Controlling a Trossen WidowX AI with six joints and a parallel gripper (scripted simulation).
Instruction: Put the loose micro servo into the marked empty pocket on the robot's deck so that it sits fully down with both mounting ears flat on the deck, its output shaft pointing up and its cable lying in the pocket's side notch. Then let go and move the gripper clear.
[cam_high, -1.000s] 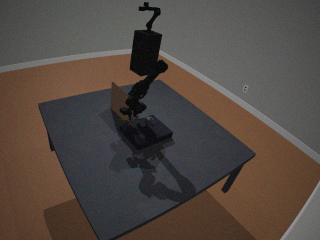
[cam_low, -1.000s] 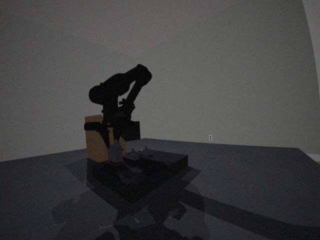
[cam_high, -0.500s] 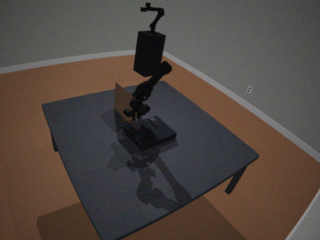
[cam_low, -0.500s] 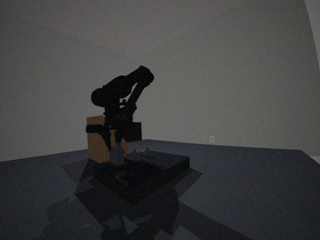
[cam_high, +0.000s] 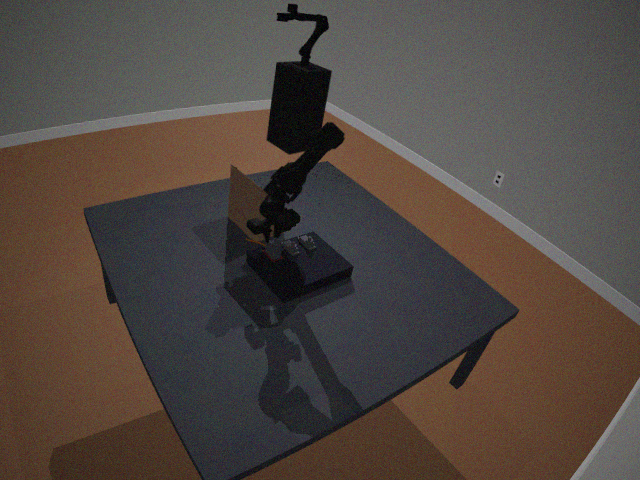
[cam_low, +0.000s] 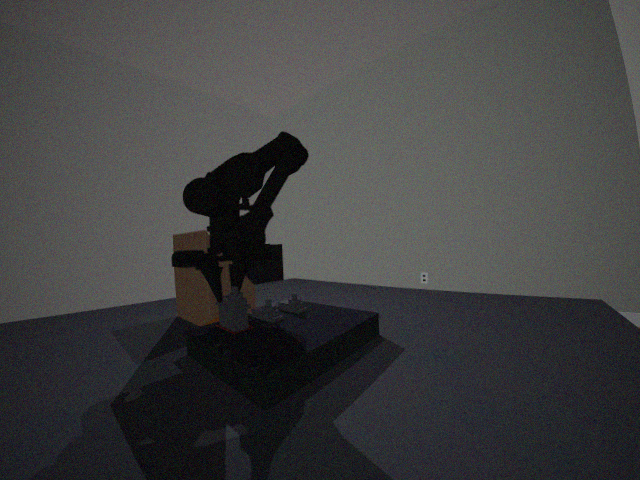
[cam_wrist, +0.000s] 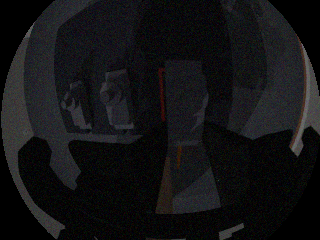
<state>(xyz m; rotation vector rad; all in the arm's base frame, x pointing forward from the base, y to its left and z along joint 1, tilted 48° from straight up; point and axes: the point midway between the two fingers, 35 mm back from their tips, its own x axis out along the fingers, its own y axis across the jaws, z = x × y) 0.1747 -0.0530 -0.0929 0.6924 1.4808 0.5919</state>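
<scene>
Now: gripper tip 130 mm short of the dark deck, 70 mm to the right of it and 70 mm above it.
</scene>
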